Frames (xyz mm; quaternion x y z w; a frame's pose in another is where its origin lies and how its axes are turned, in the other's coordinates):
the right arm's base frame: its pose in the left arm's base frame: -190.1 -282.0 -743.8 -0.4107 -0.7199 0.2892 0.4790
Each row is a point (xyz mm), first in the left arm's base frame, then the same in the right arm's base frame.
Working: the left arm's base frame: its pose in the right arm's base frame: 542.4 -402.9 -460.8 0.4107 0.7199 -0.2892 0.4790

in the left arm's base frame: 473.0 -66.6 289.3
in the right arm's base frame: 519.0 -521.5 -1006.0
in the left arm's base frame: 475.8 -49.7 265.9
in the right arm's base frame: 522.5 -493.3 -1000.2
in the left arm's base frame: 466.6 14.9 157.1
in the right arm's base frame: 531.3 -376.1 -952.5
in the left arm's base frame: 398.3 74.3 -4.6
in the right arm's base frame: 523.7 -237.2 -830.1
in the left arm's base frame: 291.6 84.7 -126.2
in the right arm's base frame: 499.5 -167.1 -685.9
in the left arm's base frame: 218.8 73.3 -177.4
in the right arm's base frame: 481.3 -154.2 -599.0
